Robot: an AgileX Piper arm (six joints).
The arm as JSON. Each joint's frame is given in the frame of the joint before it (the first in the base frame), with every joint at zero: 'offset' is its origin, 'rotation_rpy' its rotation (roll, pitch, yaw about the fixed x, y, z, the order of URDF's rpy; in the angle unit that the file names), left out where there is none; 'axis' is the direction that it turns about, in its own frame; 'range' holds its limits. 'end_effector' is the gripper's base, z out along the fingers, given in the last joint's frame.
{
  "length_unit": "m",
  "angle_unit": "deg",
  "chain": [
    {
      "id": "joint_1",
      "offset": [
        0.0,
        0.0,
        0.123
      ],
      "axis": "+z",
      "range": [
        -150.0,
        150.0
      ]
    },
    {
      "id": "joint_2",
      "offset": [
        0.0,
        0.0,
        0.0
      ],
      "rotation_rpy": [
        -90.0,
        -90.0,
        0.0
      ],
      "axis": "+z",
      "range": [
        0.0,
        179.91
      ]
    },
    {
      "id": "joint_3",
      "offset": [
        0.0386,
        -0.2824,
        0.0
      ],
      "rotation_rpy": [
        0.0,
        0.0,
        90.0
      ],
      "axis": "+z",
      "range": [
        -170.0,
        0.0
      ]
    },
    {
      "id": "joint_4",
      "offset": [
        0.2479,
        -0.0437,
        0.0
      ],
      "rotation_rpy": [
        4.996,
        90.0,
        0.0
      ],
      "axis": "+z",
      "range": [
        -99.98,
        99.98
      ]
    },
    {
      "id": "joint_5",
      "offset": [
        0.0,
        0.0,
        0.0
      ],
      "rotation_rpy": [
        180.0,
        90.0,
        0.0
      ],
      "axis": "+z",
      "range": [
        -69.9,
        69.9
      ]
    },
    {
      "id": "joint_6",
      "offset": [
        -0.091,
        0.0,
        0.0
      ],
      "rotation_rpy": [
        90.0,
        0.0,
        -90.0
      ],
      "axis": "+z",
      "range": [
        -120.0,
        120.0
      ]
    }
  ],
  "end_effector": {
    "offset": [
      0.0,
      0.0,
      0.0
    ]
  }
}
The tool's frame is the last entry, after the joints.
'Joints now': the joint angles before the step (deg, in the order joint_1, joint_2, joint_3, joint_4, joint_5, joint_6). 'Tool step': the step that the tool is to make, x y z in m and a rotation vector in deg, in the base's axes. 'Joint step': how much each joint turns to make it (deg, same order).
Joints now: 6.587, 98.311, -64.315, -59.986, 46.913, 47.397
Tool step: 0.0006, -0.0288, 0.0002, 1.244, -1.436, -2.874
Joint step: -5.183, -0.051, 0.005, -0.113, -2.965, -0.011
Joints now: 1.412, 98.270, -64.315, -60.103, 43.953, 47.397
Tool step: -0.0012, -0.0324, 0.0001, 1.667, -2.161, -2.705
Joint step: -5.956, -0.006, -0.001, -0.059, -4.240, -0.007
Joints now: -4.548, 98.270, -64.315, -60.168, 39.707, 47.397
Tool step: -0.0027, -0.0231, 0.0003, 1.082, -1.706, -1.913
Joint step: -4.255, 0.000, -0.010, -0.055, -3.087, 0.045
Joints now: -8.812, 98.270, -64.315, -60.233, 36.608, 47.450
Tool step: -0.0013, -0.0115, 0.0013, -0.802, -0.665, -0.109
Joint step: -1.997, -0.010, 0.005, -1.572, -1.540, 0.081
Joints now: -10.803, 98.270, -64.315, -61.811, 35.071, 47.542
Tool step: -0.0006, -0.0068, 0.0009, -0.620, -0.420, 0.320
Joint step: -1.217, -0.004, 0.011, -1.166, -1.218, -0.046
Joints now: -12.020, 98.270, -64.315, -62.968, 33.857, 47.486
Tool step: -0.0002, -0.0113, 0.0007, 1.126, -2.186, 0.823
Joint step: -2.493, -0.013, 0.010, -0.208, -4.122, 0.001
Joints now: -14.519, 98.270, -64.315, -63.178, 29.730, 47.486
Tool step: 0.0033, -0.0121, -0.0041, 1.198, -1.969, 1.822
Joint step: -2.645, 1.090, -0.305, -0.719, -5.275, 0.003
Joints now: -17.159, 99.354, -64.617, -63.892, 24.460, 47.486
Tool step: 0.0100, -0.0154, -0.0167, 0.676, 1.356, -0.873
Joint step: -1.926, 4.278, -2.283, -0.350, -1.132, 0.002
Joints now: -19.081, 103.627, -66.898, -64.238, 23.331, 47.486
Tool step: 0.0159, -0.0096, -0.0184, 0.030, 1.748, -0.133
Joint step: -0.523, 5.138, -3.462, -0.678, -0.036, 0.005
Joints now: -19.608, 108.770, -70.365, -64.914, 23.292, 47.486
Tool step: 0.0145, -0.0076, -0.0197, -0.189, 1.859, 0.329
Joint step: -0.283, 4.924, -3.229, -0.980, -0.051, -0.034
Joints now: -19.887, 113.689, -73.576, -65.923, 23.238, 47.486
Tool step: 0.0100, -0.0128, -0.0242, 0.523, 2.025, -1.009
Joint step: -1.106, 5.178, -3.112, -0.248, 0.052, 0.017
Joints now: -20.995, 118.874, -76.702, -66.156, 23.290, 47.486
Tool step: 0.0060, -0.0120, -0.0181, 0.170, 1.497, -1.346
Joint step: -1.059, 3.948, -2.696, -0.138, 0.509, 0.006
